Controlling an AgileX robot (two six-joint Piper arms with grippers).
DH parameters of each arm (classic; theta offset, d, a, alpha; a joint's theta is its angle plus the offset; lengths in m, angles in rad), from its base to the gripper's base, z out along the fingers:
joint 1: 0 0.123 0 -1.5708
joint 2: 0.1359 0 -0.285 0
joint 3: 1.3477 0 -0.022 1.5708
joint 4: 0 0.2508 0 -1.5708
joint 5: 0 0 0.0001 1.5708
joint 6: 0 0.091 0 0
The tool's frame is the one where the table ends.
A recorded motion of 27 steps. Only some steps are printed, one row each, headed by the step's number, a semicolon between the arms.
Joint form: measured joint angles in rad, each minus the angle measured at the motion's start. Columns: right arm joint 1, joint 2, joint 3, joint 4, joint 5, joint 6; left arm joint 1, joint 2, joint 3, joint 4, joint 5, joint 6.
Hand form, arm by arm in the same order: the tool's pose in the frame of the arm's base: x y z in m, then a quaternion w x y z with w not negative. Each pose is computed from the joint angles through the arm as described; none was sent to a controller.
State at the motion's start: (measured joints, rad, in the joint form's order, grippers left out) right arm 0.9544 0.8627 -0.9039 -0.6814 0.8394 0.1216; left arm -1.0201 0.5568 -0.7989 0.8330 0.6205 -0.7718
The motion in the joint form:
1: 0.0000 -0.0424 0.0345 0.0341 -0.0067 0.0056; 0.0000 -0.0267 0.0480 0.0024 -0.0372 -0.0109
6: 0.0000 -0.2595 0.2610 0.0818 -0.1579 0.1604; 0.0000 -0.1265 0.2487 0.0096 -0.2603 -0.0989
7: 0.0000 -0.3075 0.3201 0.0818 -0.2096 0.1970; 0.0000 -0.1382 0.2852 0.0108 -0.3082 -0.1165
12: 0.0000 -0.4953 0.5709 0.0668 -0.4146 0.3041; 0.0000 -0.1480 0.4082 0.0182 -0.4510 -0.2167
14: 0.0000 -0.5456 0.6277 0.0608 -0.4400 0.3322; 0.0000 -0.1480 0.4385 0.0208 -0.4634 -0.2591
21: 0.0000 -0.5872 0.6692 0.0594 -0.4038 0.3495; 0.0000 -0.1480 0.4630 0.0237 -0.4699 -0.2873
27: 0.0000 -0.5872 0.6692 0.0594 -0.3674 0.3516; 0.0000 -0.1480 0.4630 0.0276 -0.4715 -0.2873
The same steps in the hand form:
1: 0.1193 0.0981 0.3668 0.50051 -0.43151 0.74860 -0.05374; 0.0792 -0.0579 0.3870 0.64215 0.22055 0.70775 -0.19517
6: 0.0908 0.0722 0.3305 0.53767 -0.37909 0.75172 0.04599; 0.0666 -0.0625 0.3455 0.63844 0.24784 0.67612 -0.27171
7: 0.0855 0.0682 0.3200 0.54815 -0.37039 0.74674 0.06872; 0.0644 -0.0648 0.3375 0.63489 0.25456 0.67034 -0.28768
12: 0.0663 0.0560 0.2694 0.57919 -0.35739 0.71858 0.14300; 0.0597 -0.0750 0.3060 0.60176 0.26576 0.67142 -0.34126
14: 0.0621 0.0520 0.2564 0.58230 -0.35126 0.71645 0.15568; 0.0595 -0.0763 0.2965 0.58712 0.25906 0.68198 -0.35083
21: 0.0600 0.0459 0.2432 0.57239 -0.34309 0.72976 0.14872; 0.0595 -0.0770 0.2885 0.57612 0.25511 0.69064 -0.35500
27: 0.0606 0.0438 0.2407 0.56315 -0.33994 0.74050 0.13770; 0.0594 -0.0771 0.2887 0.57711 0.25653 0.68957 -0.35444

